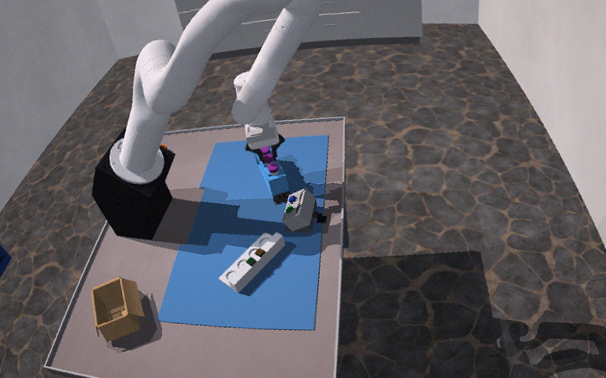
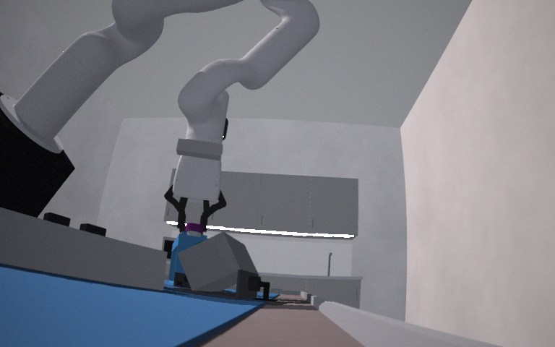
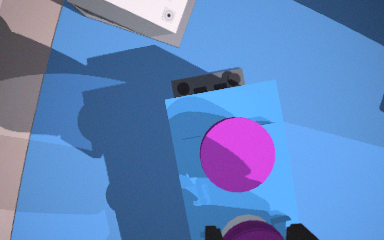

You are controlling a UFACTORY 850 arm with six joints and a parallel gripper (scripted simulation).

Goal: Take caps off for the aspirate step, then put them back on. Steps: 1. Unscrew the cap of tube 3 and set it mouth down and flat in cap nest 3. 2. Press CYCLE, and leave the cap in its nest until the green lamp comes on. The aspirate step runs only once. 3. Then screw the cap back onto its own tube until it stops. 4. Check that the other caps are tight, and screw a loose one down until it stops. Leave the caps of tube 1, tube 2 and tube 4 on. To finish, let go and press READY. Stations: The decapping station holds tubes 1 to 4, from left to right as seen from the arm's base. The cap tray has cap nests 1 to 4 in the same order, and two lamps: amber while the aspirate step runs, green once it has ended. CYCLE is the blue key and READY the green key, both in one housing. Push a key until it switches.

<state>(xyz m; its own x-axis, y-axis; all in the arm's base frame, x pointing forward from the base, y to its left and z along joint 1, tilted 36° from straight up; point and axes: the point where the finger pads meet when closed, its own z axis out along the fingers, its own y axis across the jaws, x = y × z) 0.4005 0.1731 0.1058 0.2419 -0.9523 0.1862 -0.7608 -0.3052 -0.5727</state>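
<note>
The magenta cap is 10 mm below my hand. Also, from my hand: grey key housing: 170 mm to the right, 110 mm ahead, 80 mm below; then blue key: 140 mm to the right, 90 mm ahead, 60 mm below; then green key: 190 mm to the right, 90 mm ahead, 60 mm below.
</note>
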